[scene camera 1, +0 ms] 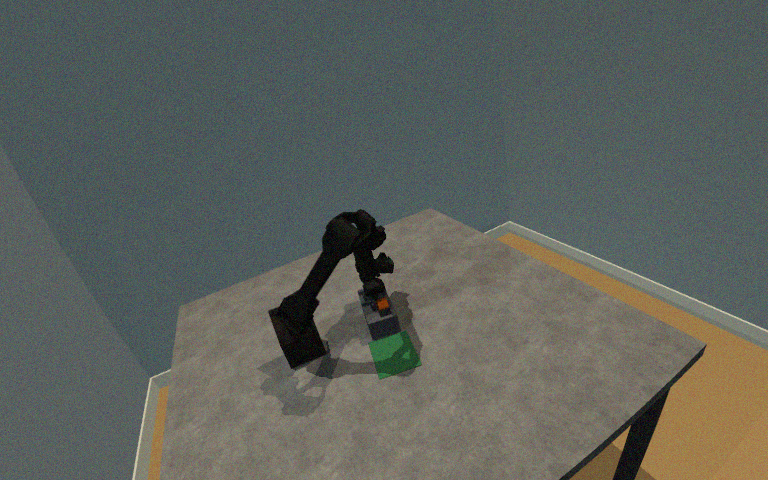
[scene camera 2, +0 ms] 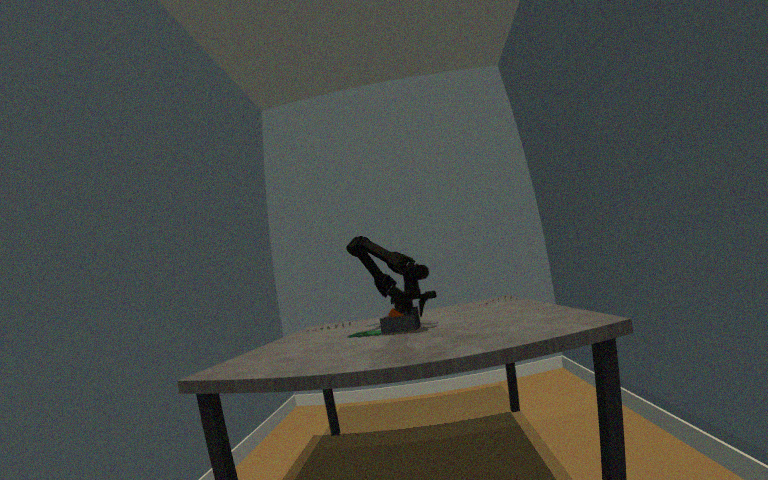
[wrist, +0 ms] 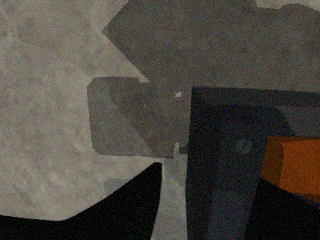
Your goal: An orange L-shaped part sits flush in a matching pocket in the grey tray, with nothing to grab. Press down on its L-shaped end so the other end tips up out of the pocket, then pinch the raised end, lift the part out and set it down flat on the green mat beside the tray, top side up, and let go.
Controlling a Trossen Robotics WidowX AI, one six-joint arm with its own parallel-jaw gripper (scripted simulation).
Labels:
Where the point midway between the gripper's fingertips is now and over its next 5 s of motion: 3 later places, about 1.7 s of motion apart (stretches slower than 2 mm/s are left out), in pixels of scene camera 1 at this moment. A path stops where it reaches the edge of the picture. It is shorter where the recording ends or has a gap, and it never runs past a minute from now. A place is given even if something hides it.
My gripper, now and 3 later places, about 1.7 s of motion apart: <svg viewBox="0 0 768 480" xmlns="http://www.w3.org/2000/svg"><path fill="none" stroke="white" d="M374 297L373 279L381 301L379 293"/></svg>

